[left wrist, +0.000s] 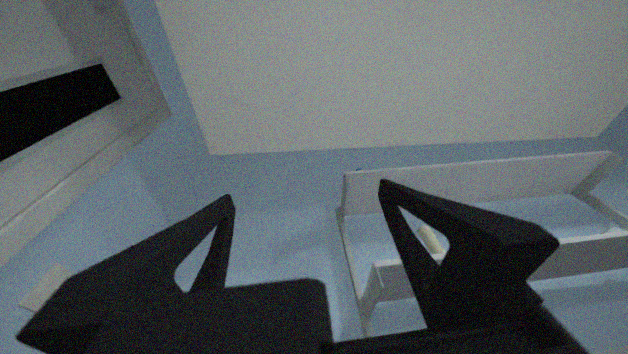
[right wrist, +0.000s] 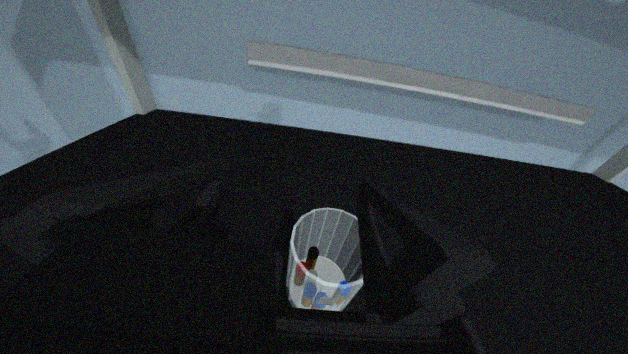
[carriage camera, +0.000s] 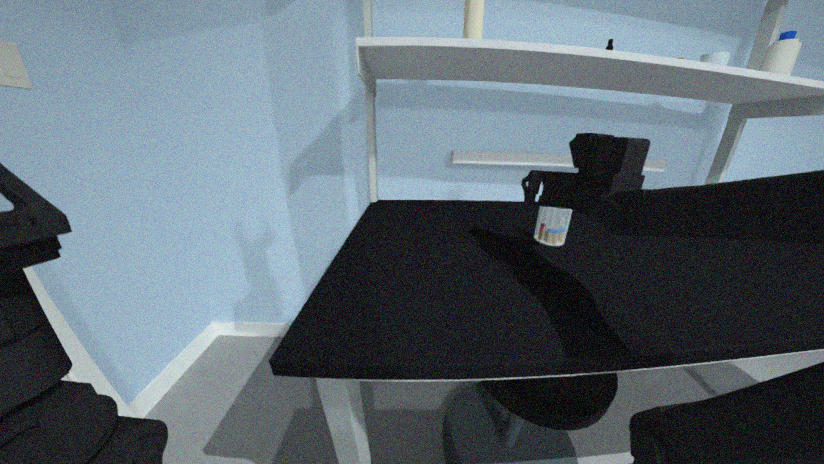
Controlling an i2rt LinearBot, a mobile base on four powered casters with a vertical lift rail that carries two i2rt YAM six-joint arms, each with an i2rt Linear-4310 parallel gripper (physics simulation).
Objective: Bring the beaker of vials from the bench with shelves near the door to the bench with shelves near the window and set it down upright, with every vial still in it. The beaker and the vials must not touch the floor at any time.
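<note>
The clear beaker (carriage camera: 554, 217) (right wrist: 327, 235) stands upright on the black bench top (carriage camera: 415, 288) (right wrist: 200, 135). Several vials (carriage camera: 552, 234) (right wrist: 310, 290) with red, blue and black caps are inside it, low down. My right gripper (carriage camera: 531, 185) (right wrist: 295, 175) is open. In the right wrist view the beaker shows between its fingers, close to the right-hand finger, which hides part of the rim; contact cannot be told. My left gripper (left wrist: 307, 194) is open and empty, away from the bench at the left edge of the carriage view.
A white shelf (carriage camera: 518, 63) spans above the bench, carrying a cream cylinder (carriage camera: 473, 20) and a blue-capped bottle (carriage camera: 781, 56). A pale rail (carriage camera: 495, 157) (right wrist: 400, 80) runs along the wall behind. A dark round stool (carriage camera: 565, 403) is under the front edge. Blue wall stands at the left.
</note>
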